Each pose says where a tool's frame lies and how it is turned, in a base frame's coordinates. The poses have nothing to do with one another.
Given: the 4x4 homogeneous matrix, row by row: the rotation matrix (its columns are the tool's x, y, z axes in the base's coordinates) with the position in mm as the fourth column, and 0 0 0 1 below. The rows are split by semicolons.
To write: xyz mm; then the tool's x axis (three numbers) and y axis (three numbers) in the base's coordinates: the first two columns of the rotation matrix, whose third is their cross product. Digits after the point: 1 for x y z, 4 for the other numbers. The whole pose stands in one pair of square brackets.
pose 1, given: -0.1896, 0.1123, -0.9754, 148.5; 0.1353, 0.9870, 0.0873, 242.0; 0.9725, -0.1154, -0.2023, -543.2; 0, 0, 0, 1
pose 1, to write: [148.5, 242.0, -543.2, -0.1896, 0.1353, 0.9725, 0.1123, 0.9870, -0.1154]
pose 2, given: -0.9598, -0.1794, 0.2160, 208.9; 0.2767, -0.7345, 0.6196, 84.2; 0.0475, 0.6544, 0.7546, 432.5; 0, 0, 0, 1
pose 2, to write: [208.9, 84.2, 432.5, -0.9598, 0.2767, 0.0475, -0.1794, -0.7345, 0.6544]
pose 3, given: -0.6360, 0.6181, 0.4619, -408.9; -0.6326, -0.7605, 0.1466, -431.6; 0.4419, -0.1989, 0.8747, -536.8; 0, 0, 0, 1
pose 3, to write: [-408.9, -431.6, -536.8, -0.6360, -0.6326, 0.4419, 0.6181, -0.7605, -0.1989]
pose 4, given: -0.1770, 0.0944, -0.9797, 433.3; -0.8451, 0.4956, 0.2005, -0.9; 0.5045, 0.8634, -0.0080, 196.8; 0, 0, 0, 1
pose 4, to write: [433.3, -0.9, 196.8, -0.1770, -0.8451, 0.5045, 0.0944, 0.4956, 0.8634]
